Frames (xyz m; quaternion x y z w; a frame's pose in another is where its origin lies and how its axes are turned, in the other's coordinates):
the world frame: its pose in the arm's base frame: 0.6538 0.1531 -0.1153 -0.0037 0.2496 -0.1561 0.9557
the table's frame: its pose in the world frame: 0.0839 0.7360 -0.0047 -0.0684 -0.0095 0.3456 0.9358
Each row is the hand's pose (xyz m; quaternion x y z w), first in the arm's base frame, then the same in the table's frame.
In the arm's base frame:
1: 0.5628 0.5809 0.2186 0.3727 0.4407 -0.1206 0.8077
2: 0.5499 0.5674 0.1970 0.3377 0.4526 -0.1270 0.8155
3: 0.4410 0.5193 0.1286 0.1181 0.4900 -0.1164 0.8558
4: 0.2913 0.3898 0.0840 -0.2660 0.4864 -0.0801 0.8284
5: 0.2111 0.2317 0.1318 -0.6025 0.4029 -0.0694 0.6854
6: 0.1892 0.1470 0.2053 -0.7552 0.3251 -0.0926 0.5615
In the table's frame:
1: -0.5955 -0.0308 0.2034 0.4586 0.1509 -0.1961 0.8535
2: -0.6016 -0.0411 0.1775 0.4291 0.1673 -0.2122 0.8619
3: -0.6779 -0.0530 0.0640 0.2248 0.2377 -0.2628 0.9077
4: -0.8295 -0.1214 -0.0523 -0.1492 0.3187 -0.3136 0.8820
5: -0.9771 -0.2305 -0.0567 -0.4861 0.3411 -0.3528 0.7231
6: -1.0604 -0.2908 -0.0069 -0.6394 0.3268 -0.3848 0.5799

